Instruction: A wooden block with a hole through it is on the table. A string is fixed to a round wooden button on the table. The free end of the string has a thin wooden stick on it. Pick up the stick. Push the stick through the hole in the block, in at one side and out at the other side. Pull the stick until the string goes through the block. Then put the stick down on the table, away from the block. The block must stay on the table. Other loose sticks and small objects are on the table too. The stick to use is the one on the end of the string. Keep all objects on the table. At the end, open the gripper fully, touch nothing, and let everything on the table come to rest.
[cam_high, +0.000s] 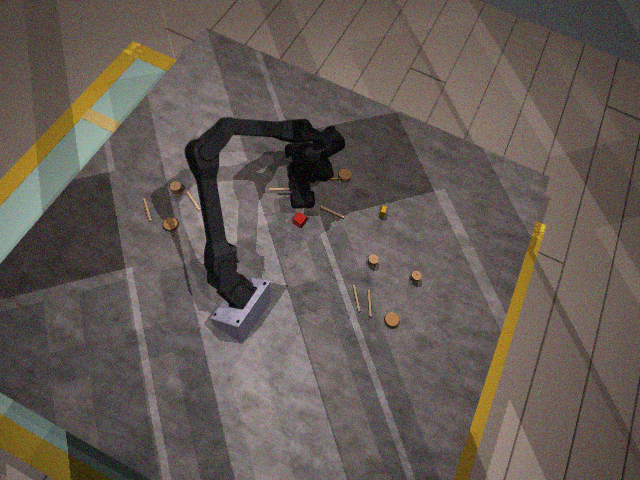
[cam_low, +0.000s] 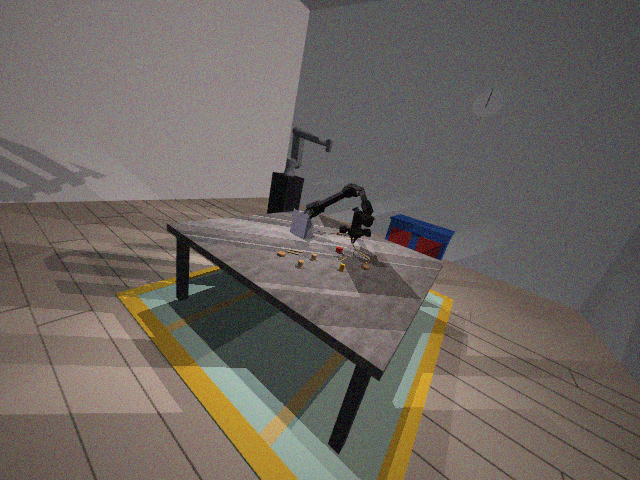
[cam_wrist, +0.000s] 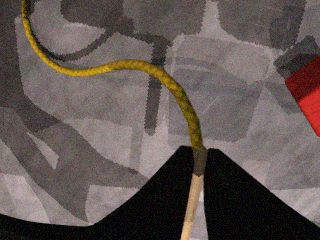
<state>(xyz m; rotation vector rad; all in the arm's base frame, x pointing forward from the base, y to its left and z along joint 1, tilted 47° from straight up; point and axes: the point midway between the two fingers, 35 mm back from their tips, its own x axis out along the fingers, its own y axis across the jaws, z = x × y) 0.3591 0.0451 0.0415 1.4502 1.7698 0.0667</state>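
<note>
The round wooden block is 5 cm behind my gripper tip, 29 cm to the right of it and 6 cm below it. The rest, counted from my gripper tip: red block (5 cm behind, 5 cm to the right, 6 cm below); yellow block (10 cm ahead, 25 cm to the right, 5 cm below); round wooden button (16 cm ahead, 9 cm to the right, 6 cm below).
</note>
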